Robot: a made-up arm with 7 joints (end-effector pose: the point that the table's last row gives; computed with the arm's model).
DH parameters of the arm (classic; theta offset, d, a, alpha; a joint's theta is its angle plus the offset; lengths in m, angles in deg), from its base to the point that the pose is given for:
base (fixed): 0 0 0 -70
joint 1: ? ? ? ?
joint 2: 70 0 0 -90
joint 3: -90 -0.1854 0.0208 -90
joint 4: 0 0 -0.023 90
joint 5: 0 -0.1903 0 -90
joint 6: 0 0 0 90
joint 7: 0 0 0 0
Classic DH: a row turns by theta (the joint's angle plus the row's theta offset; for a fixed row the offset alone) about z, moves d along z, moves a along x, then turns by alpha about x.
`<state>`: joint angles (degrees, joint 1 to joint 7).
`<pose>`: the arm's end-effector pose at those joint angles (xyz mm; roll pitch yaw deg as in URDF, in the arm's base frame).
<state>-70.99 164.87 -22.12 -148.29 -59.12 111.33 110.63</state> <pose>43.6 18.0 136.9 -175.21 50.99 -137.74</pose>
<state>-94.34 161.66 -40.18 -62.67 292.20 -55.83 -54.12</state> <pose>-168.1 213.6 210.3 -123.30 56.12 109.62</pose>
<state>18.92 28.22 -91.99 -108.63 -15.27 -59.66 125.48</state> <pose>-63.5 -118.4 -216.4 -147.70 25.05 -27.23</pose>
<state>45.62 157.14 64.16 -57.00 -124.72 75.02 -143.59</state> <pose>286.2 32.2 200.8 106.17 -21.66 166.98</pose>
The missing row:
joint 1: 90 0 0 90
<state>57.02 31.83 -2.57 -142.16 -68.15 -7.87 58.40</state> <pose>43.1 56.9 -146.9 73.36 -56.25 -92.42</pose>
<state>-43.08 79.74 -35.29 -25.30 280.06 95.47 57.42</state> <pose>202.6 316.7 -11.9 175.48 -15.64 -11.34</pose>
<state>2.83 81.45 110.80 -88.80 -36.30 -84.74 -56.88</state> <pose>-71.2 238.1 166.5 -115.62 21.68 26.43</pose>
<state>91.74 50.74 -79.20 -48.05 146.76 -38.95 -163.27</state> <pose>-357.8 47.5 -0.5 -76.51 19.06 -111.74</pose>
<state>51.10 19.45 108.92 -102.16 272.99 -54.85 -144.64</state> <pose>-175.2 204.8 18.0 -85.47 -24.96 148.45</pose>
